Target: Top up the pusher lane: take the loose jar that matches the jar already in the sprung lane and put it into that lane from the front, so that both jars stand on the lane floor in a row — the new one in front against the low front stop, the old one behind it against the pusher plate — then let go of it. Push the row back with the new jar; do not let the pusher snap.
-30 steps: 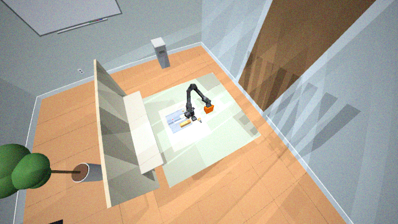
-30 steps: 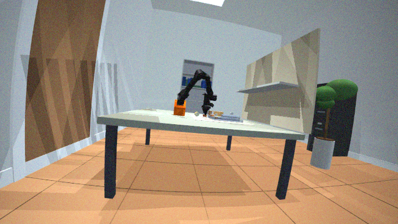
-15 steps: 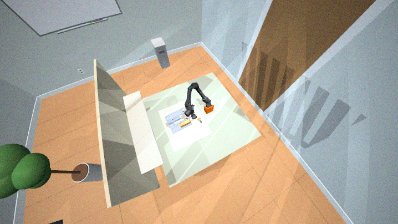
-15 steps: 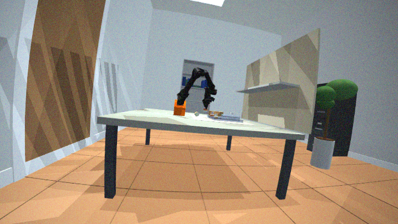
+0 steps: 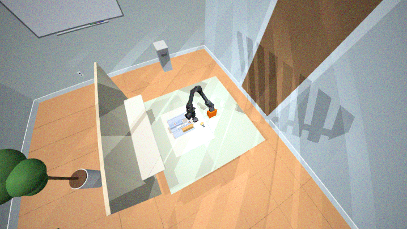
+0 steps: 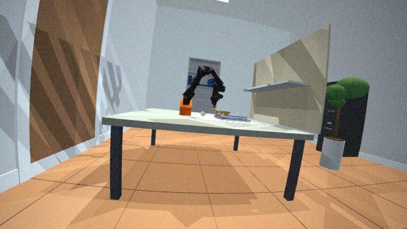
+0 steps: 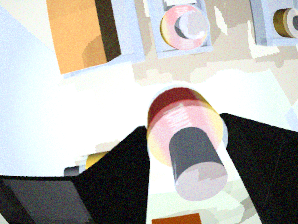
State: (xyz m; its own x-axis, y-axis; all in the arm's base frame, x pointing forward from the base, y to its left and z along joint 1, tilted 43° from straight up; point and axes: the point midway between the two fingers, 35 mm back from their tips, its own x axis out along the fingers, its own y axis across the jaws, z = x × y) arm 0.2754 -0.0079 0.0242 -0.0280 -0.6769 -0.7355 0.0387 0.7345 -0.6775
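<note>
My gripper tip is now 20 cm short of the lane unit, 9 cm above it and 5 cm to the left of it. Also, from my gripper tip: shelf wall 67 cm ahead, 29 cm above, 2 cm to the right.
</note>
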